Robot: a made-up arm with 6 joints.
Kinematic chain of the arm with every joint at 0, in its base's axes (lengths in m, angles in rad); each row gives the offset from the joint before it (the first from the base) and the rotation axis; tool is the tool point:
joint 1: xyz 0 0 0.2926 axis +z
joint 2: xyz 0 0 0 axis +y
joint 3: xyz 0 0 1.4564 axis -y
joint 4: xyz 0 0 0 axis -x
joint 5: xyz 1.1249 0 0 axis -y
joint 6: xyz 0 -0.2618 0 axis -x
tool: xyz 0 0 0
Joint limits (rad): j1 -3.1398..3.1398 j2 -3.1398..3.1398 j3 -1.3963..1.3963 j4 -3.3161..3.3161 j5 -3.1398..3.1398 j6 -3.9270..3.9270
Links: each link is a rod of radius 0.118 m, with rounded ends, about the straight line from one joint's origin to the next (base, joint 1, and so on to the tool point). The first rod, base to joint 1, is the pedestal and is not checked.
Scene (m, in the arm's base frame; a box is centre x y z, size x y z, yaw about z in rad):
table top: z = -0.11
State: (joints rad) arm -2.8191 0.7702 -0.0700 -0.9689 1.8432 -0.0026
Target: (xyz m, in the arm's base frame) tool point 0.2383 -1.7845 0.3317
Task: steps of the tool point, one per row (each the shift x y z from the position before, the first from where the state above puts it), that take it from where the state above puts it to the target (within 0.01 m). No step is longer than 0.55 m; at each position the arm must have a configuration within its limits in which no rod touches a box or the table.
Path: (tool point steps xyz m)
1: 0.1414 -0.4595 -0.0057
2: 0.2759 -0.4069 -0.0052
3: 0.3913 -0.3151 -0.0050
4: 0.4762 -0.1909 -0.0044
5: 0.5219 -0.0443 -0.0041

